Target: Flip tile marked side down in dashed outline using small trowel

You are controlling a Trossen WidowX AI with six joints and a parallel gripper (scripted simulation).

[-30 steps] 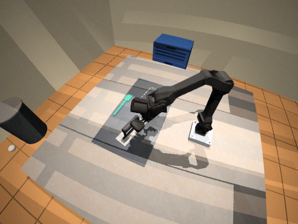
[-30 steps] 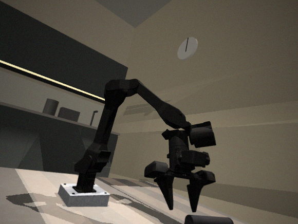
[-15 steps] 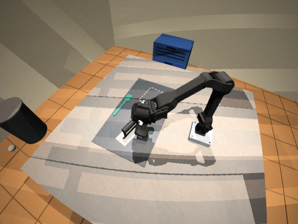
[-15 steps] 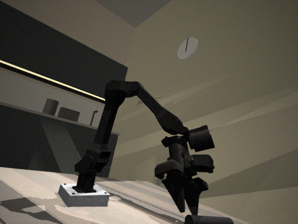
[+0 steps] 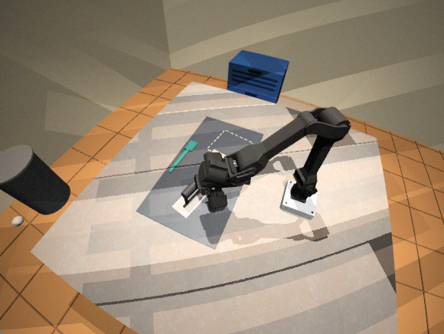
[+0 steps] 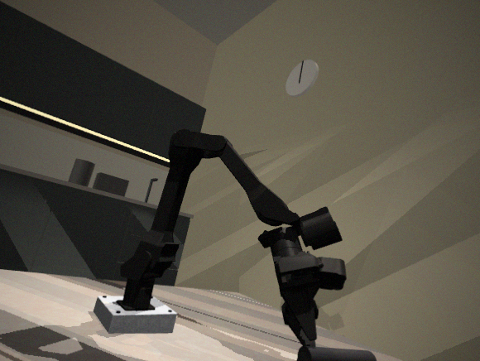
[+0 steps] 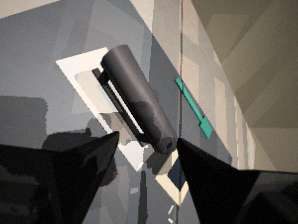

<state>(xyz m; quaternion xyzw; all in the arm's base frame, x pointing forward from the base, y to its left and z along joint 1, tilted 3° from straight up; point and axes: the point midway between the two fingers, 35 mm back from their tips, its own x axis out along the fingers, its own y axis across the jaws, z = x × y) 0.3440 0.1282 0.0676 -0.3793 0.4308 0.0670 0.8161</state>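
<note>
The grey mat is 3 cm ahead of my gripper tip, 13 cm to the right of it and 10 cm below it. The rest, counted from my gripper tip: tan square tile (1 cm ahead, 17 cm to the right, 8 cm below); teal trowel (17 cm ahead, 16 cm to the right, 8 cm below).
</note>
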